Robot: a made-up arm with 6 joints.
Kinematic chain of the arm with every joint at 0, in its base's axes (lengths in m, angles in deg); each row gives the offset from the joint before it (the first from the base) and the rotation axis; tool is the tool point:
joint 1: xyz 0 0 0.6 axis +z
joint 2: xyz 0.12 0 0 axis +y
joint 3: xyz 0 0 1.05 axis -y
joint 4: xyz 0 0 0.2 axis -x
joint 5: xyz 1.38 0 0 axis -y
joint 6: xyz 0.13 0 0 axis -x
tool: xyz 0 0 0
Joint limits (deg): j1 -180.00..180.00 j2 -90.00..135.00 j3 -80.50..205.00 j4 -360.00..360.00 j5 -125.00..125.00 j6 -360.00..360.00
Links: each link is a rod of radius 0.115 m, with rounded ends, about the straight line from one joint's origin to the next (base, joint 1, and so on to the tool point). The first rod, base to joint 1, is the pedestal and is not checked.
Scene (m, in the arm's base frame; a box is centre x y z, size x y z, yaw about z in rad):
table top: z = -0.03
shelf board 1: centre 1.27 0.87 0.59 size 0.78 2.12 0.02 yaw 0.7
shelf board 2: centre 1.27 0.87 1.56 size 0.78 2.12 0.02 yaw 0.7
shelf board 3: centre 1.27 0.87 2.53 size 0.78 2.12 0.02 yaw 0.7
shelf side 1: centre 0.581 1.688 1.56 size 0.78 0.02 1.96 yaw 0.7
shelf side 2: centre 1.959 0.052 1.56 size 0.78 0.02 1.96 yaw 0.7
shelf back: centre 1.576 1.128 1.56 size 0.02 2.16 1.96 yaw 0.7
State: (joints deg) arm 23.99 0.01 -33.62 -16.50 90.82 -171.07
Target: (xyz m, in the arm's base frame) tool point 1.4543 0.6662 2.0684
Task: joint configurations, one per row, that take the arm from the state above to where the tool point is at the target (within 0.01 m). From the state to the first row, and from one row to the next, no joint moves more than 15 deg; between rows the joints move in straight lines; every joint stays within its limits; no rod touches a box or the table.
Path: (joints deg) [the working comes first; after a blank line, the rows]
Joints at the target: 25.81 6.17 10.31 -15.00 84.08 -171.07
Straight joint move there: touches shelf board 2.

1: 20.95 -10.27 -41.87 -17.21 93.19 -171.07
2: 17.91 -20.54 -50.13 -17.91 95.57 -171.07
3: 14.87 -30.82 -58.38 -18.62 97.94 -171.07
4: 15.15 -29.64 -45.02 -18.20 95.57 -171.07
5: 15.44 -28.46 -31.66 -17.78 93.19 -171.07
6: 15.72 -27.27 -18.30 -17.36 90.81 -171.07
7: 19.09 -16.12 -8.76 -16.57 88.57 -171.07
8: 22.45 -4.98 0.77 -15.79 86.32 -171.07
9: 25.81 6.17 10.31 -15.00 84.08 -171.07

